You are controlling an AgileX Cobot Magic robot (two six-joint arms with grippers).
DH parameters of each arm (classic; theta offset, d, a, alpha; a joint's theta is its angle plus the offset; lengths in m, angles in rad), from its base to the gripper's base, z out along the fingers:
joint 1: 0 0.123 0 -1.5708
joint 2: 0.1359 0 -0.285 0
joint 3: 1.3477 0 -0.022 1.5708
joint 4: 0 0.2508 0 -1.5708
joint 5: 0 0 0.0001 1.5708
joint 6: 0 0.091 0 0
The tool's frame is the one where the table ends.
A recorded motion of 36 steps. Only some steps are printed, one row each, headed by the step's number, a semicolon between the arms.
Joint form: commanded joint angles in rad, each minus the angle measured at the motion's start. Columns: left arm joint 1, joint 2, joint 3, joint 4, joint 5, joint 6; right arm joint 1, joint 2, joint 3, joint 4, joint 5, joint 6.
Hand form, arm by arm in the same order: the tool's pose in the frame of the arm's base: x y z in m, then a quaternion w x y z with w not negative. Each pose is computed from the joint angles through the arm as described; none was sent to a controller.
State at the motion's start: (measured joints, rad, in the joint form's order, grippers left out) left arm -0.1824 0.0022 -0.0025 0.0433 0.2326 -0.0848; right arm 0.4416 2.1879 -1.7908 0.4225 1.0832 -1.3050
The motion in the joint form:
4: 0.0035 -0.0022 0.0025 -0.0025 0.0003 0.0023; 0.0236 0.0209 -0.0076 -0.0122 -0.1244 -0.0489
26: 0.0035 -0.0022 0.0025 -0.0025 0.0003 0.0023; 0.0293 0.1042 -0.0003 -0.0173 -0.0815 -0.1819
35: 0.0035 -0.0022 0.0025 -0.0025 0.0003 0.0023; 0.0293 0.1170 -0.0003 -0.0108 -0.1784 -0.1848
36: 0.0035 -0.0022 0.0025 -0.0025 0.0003 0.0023; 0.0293 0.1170 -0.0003 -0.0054 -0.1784 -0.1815
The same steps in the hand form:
4: 0.0548 -0.0090 0.1921 0.65021 0.04838 0.75509 -0.06879; 0.4083 0.2382 0.1866 0.20537 -0.70825 0.66744 0.10362
26: 0.0548 -0.0090 0.1921 0.65021 0.04838 0.75509 -0.06879; 0.4055 0.2404 0.1446 0.15268 -0.75748 0.62368 0.11804
35: 0.0548 -0.0090 0.1921 0.65021 0.04838 0.75509 -0.06879; 0.4141 0.2430 0.1400 0.18722 -0.74822 0.62929 0.09546
36: 0.0548 -0.0090 0.1921 0.65021 0.04838 0.75509 -0.06879; 0.4140 0.2433 0.1402 0.18810 -0.74595 0.63136 0.09777

